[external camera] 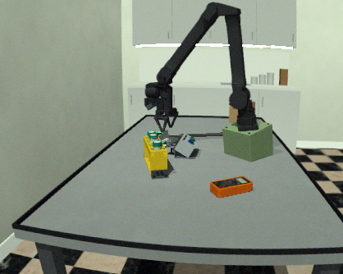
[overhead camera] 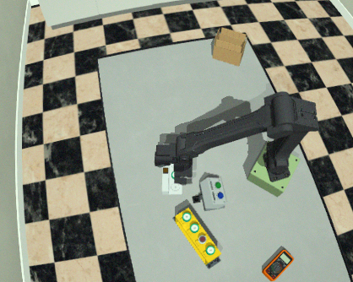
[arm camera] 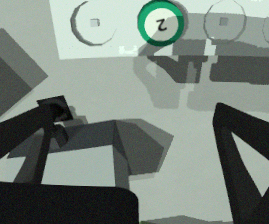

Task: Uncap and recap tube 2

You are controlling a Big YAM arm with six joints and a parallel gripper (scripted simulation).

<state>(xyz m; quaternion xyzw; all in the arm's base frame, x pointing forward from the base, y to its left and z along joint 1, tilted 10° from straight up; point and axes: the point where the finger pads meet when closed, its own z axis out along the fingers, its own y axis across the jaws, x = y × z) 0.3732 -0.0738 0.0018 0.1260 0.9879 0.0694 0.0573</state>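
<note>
The cap lies 2 cm ahead of my hand, 3 cm to the right of it and 8 cm below it. From my hand the other things lie so: grey key housing: 11 cm behind, 10 cm to the left, 4 cm below; green READY key: 13 cm behind, 7 cm to the left, 3 cm below; blue cycle key: 13 cm behind, 12 cm to the left, 3 cm below.
</note>
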